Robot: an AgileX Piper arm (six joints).
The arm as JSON. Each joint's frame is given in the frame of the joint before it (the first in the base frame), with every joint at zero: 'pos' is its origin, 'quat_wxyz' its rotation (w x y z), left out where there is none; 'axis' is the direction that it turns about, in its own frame. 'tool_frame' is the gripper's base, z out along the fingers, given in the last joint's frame.
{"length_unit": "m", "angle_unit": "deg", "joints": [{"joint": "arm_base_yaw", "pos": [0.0, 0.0, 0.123], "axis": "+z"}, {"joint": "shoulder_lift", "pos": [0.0, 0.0, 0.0], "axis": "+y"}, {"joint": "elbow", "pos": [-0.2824, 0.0, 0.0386], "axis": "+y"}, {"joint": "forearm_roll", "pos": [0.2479, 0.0, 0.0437], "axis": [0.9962, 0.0, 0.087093]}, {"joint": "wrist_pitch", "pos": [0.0, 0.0, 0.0], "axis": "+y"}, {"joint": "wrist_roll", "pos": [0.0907, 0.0, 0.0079], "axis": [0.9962, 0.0, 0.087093]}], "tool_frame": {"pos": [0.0, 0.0, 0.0], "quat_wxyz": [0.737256, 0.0, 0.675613, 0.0]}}
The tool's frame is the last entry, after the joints.
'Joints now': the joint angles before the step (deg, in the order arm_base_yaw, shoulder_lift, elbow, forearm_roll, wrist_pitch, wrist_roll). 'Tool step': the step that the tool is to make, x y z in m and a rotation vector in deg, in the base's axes. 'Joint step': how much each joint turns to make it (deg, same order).
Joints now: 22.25 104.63 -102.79 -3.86 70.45 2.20
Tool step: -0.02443 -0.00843 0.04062 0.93 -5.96 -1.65
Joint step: 0.81 -6.12 0.01 -2.49 0.46 2.39
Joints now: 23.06 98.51 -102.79 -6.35 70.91 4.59
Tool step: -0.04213 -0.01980 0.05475 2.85 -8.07 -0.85
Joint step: -0.06 -9.18 0.00 -0.90 0.71 0.59
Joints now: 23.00 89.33 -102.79 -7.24 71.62 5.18
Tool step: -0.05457 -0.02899 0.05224 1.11 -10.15 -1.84
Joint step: 0.00 -10.27 0.01 -3.57 0.56 0.45
